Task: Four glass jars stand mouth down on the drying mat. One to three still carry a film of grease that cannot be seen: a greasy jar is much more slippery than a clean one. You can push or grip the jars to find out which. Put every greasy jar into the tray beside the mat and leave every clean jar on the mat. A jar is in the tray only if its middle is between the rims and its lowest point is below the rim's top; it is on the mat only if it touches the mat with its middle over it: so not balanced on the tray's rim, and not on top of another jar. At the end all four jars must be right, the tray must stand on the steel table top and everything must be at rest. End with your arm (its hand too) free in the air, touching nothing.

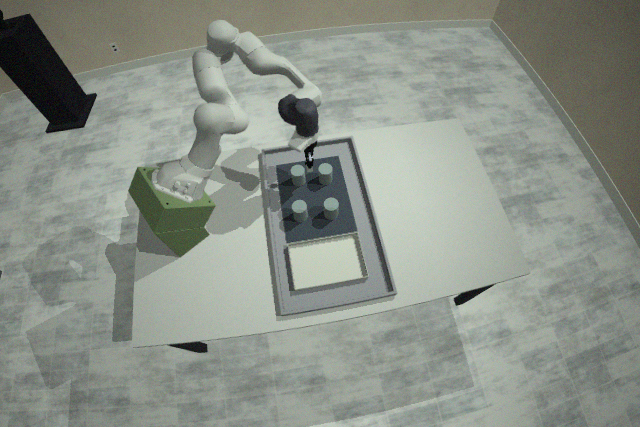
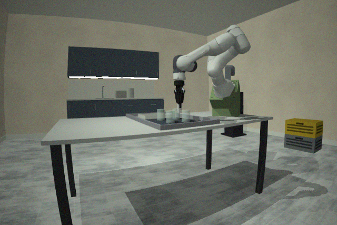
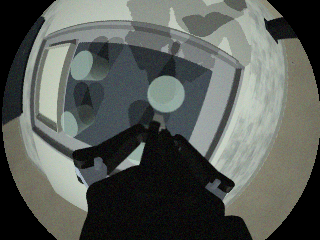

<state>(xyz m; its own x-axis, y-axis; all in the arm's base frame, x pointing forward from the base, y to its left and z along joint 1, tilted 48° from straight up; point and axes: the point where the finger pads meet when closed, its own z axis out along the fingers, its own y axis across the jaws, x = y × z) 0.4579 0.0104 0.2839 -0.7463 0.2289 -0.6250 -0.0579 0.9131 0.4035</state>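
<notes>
Right now the dark drying mat is 110 mm below my hand, 90 mm to the right of it and 10 mm ahead of it. The rest, counted from my hand: white tray (410 mm to the right, 100 mm below, 40 mm ahead); then grey steel surround (200 mm to the right, 110 mm below, 30 mm ahead).
</notes>
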